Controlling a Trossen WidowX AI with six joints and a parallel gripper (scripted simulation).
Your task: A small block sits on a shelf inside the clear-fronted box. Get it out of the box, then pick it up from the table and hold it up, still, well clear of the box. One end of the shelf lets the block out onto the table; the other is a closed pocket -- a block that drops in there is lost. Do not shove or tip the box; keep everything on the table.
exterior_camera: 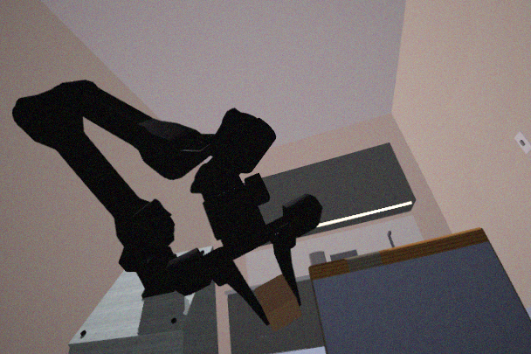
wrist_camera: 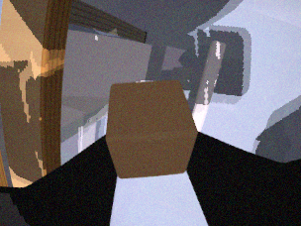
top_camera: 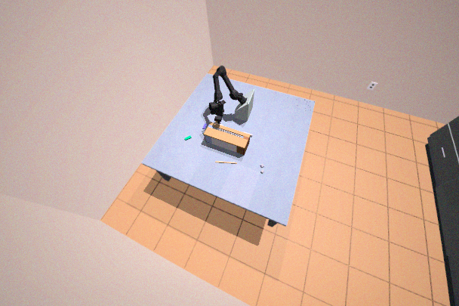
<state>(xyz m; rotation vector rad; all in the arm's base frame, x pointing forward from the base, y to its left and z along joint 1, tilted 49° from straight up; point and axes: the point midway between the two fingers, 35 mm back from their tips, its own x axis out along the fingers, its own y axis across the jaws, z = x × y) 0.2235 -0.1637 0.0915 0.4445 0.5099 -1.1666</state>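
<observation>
The brown block lies 1 cm to the right of my gripper tip and 1 cm above it. Round my gripper tip: clear-fronted box: 12 cm to the left, 9 cm ahead, 3 cm below; purple block: 15 cm to the right, 9 cm below, 2 cm ahead; green piece: 25 cm to the right, 19 cm ahead, 9 cm below.
</observation>
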